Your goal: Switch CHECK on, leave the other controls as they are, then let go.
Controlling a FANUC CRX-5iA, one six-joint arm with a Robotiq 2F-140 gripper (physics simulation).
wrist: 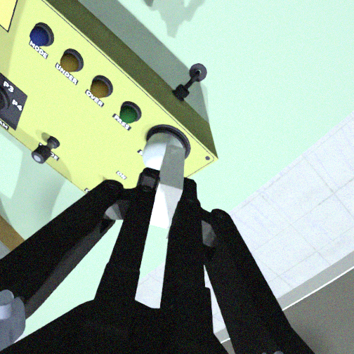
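Note:
The yellow control panel [95,135] crosses the upper left of the wrist view. An "ON" label [121,175] shows near its lower edge, just above the left finger. The CHECK name cannot be read, and no switch lever shows by that label; the area below it is partly hidden by the black finger linkage. My gripper [170,161] is shut and empty, its pale fingertips together. In this view they overlap the white dome lamp [154,149] at the panel's right end; whether they touch it cannot be told.
A black-knobbed lever [42,152] stands at the panel's lower left edge. Blue [41,36], two amber and green [128,114] round controls line the panel. A dark dial [4,99] is at the left edge. A black cable fitting [181,92] sticks out from the panel's far side.

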